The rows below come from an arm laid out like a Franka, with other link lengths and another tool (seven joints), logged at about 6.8 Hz.
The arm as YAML. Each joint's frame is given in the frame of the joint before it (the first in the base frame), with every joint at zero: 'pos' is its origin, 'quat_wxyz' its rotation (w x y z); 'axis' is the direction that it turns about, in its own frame. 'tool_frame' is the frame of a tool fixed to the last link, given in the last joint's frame.
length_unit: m
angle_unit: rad
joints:
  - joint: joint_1
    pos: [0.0, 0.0, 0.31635]
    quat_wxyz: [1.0, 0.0, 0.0, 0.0]
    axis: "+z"
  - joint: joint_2
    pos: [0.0, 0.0, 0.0]
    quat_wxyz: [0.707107, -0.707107, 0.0, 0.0]
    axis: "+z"
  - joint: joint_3
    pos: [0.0, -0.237, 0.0]
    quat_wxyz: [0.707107, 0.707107, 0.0, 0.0]
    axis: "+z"
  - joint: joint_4
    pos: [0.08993, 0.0, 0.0]
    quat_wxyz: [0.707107, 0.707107, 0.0, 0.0]
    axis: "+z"
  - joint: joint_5
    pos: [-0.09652, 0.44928, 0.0]
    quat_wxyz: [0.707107, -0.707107, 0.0, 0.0]
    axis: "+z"
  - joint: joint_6
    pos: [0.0, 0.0, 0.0]
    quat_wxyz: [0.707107, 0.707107, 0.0, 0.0]
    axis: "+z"
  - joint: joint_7
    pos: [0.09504, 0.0, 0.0]
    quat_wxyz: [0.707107, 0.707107, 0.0, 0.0]
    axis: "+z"
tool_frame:
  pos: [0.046, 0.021, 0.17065]
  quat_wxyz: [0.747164, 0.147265, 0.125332, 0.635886]
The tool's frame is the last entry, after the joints.
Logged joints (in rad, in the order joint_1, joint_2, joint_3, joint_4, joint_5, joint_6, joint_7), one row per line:
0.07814 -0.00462 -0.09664 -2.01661 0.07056 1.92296 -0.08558
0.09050 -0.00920 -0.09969 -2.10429 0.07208 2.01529 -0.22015
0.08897 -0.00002 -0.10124 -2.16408 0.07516 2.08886 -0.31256
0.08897 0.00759 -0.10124 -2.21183 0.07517 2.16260 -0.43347
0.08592 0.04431 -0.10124 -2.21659 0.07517 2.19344 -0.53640
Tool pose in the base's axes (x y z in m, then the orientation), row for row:
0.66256 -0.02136 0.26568 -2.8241 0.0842 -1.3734
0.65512 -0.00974 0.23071 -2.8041 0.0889 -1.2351
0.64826 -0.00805 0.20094 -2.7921 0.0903 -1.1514
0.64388 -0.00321 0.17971 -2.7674 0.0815 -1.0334
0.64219 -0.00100 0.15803 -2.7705 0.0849 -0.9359
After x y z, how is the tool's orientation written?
As angles about the fixed x, y, z axes (roll, pitch, yaw), in radians.
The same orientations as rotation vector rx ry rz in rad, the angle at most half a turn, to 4 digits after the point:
-2.1816 1.8132 -0.1955
-2.2789 1.6446 -0.1753
-2.3326 1.5406 -0.1627
-2.3996 1.3881 -0.1610
-2.4620 1.2690 -0.1295

